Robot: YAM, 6 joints.
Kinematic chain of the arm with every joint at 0, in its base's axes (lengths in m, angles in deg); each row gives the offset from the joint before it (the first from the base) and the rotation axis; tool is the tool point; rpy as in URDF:
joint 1: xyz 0 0 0.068 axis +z
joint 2: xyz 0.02 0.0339 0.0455 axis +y
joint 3: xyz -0.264 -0.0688 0 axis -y
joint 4: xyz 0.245 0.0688 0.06 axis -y
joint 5: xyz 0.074 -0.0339 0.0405 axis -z
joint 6: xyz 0.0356 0 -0.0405 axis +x
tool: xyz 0 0 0 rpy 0 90 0
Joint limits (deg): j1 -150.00..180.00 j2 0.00..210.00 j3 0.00..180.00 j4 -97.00..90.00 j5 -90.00..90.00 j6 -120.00..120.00
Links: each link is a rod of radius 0.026 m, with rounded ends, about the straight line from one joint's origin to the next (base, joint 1, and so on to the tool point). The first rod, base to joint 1, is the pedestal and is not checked.
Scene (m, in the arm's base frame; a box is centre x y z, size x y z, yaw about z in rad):
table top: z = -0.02
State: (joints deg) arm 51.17 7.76 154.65 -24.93 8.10 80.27
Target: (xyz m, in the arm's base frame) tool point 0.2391 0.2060 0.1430
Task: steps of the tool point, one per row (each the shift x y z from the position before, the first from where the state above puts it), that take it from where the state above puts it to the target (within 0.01 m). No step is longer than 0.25 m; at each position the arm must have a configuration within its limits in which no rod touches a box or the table.
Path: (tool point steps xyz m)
1: 0.0749 0.1087 0.1756
2: 0.1152 0.1444 0.1031
3: 0.1325 0.1503 0.0174
4: 0.1237 0.1276 -0.0634
5: 0.0913 0.0840 -0.1230
6: 0.0433 0.0312 -0.1502
7: -0.0088 -0.0184 -0.1419

